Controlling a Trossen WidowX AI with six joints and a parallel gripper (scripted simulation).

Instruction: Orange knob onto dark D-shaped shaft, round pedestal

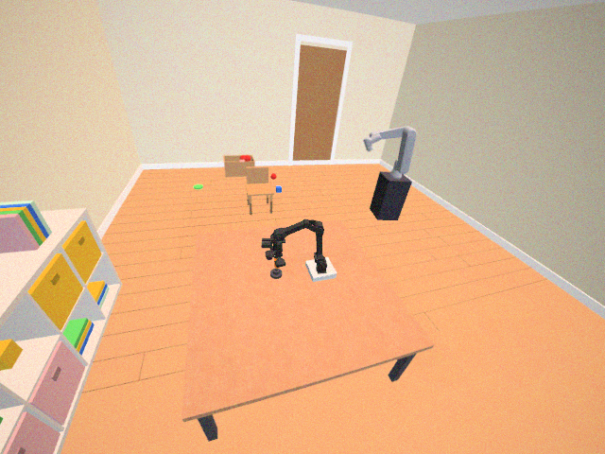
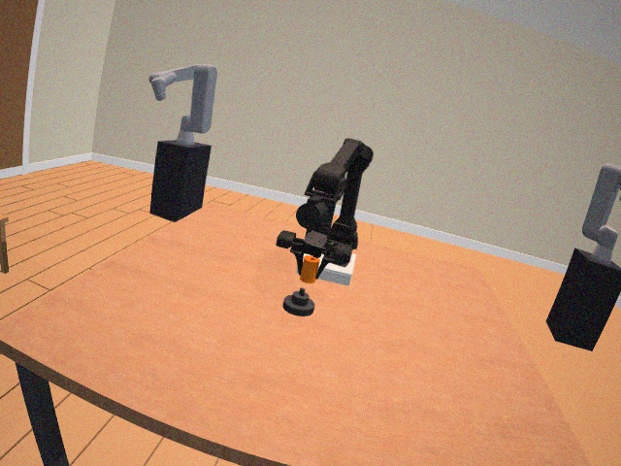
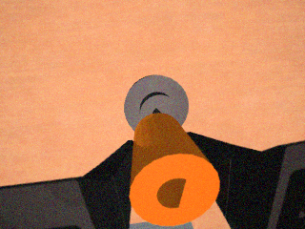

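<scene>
My gripper tip is 10 mm short of the pedestal, 10 mm to the left of it and 60 mm above it. The rest, counted from my gripper tip: orange knob 20 mm above.
</scene>
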